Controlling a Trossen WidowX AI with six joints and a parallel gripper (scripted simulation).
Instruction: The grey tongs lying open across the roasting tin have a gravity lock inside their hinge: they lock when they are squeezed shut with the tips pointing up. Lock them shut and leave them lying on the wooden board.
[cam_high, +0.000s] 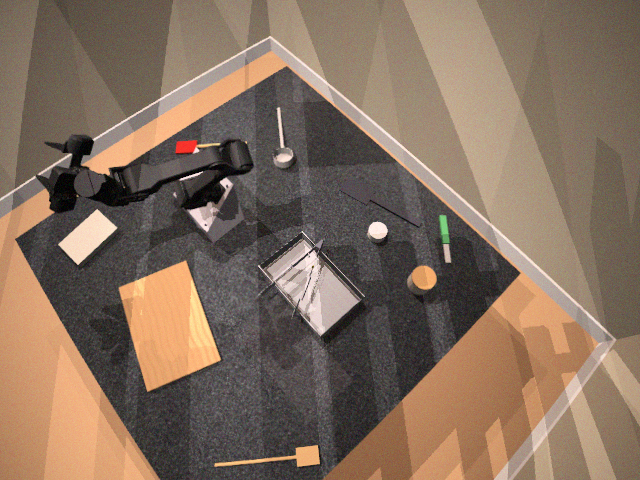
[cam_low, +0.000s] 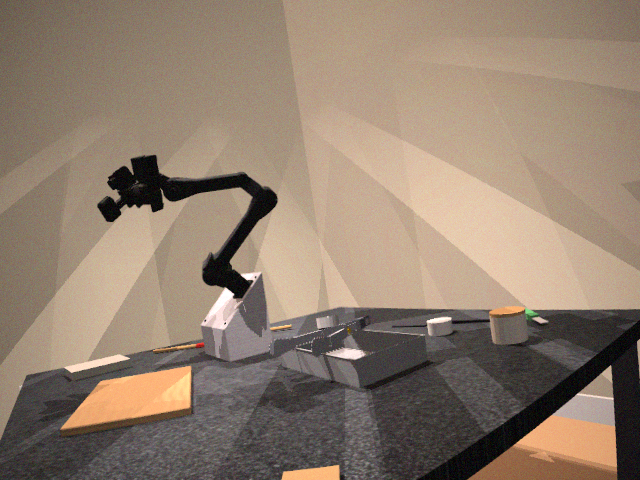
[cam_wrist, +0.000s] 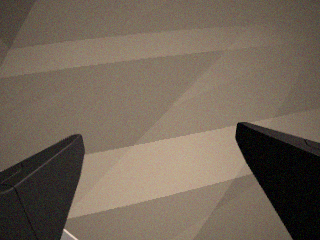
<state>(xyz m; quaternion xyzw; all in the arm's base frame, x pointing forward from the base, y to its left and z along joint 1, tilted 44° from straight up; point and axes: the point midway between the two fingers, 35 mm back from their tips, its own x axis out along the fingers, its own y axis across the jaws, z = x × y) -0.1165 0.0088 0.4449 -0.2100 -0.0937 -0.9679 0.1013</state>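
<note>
Right now my gripper tip is 51 cm short of the yellow lock piece, 45 cm above it and 40 cm to the right of it. From my gripper tip the other things lie so: wooden board (51 cm below, 32 cm ahead, 6 cm to the right); then white block (51 cm below, 12 cm behind, 10 cm to the right); then red-headed tool (51 cm below, 44 cm to the left, 17 cm behind).
</note>
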